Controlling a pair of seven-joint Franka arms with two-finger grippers.
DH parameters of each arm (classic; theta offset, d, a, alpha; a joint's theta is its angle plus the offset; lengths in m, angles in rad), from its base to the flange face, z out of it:
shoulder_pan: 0 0.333 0 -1.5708
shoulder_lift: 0 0 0 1.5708
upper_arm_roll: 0 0.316 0.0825 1.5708
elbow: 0 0 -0.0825 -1.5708
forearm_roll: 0 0.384 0 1.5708
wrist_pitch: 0 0 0.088 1.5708
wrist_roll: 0 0.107 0 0
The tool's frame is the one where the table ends.
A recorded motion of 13 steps. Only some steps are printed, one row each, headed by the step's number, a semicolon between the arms.
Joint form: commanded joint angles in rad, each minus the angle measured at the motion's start. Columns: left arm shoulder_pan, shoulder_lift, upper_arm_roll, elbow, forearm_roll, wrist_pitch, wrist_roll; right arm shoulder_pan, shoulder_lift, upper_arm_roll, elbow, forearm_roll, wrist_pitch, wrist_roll.
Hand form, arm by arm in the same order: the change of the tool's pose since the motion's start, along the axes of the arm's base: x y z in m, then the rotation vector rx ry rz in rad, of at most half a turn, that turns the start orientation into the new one. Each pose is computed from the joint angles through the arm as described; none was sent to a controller.
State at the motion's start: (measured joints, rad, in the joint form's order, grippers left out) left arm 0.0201 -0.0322 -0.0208 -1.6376 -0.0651 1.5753 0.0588; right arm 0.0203 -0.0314 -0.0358 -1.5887 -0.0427 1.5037 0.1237
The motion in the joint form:
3: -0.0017 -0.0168 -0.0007 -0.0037 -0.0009 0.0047 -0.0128; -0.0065 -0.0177 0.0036 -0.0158 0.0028 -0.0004 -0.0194
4: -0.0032 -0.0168 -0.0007 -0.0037 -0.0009 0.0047 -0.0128; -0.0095 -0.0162 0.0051 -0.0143 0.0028 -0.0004 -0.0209
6: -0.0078 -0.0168 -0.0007 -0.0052 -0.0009 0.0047 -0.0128; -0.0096 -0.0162 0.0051 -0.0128 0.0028 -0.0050 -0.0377
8: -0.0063 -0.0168 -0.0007 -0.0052 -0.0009 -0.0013 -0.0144; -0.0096 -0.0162 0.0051 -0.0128 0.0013 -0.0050 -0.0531
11: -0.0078 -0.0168 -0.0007 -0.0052 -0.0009 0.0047 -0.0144; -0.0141 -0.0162 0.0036 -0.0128 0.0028 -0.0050 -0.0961
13: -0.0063 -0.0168 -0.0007 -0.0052 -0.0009 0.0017 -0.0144; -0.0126 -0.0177 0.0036 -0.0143 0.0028 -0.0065 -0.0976
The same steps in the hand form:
3: -0.0044 -0.0015 0.0078 -0.0003 -0.0170 0.0107; -0.0057 -0.0013 0.0021 0.0043 -0.0008 0.0165
4: -0.0044 -0.0023 0.0078 -0.0003 -0.0170 0.0092; -0.0052 -0.0020 0.0020 0.0042 -0.0007 0.0165
6: -0.0045 -0.0048 0.0070 -0.0003 -0.0155 0.0046; -0.0057 -0.0021 0.0023 0.0052 0.0030 0.0330
8: -0.0051 -0.0040 0.0065 -0.0002 -0.0094 0.0073; -0.0057 -0.0023 0.0023 0.0046 0.0037 0.0483
11: -0.0045 -0.0048 0.0070 -0.0003 -0.0154 0.0062; -0.0058 -0.0053 0.0023 0.0085 0.0053 0.0852
13: -0.0048 -0.0040 0.0068 -0.0002 -0.0124 0.0075; -0.0064 -0.0045 0.0023 0.0088 0.0068 0.0882

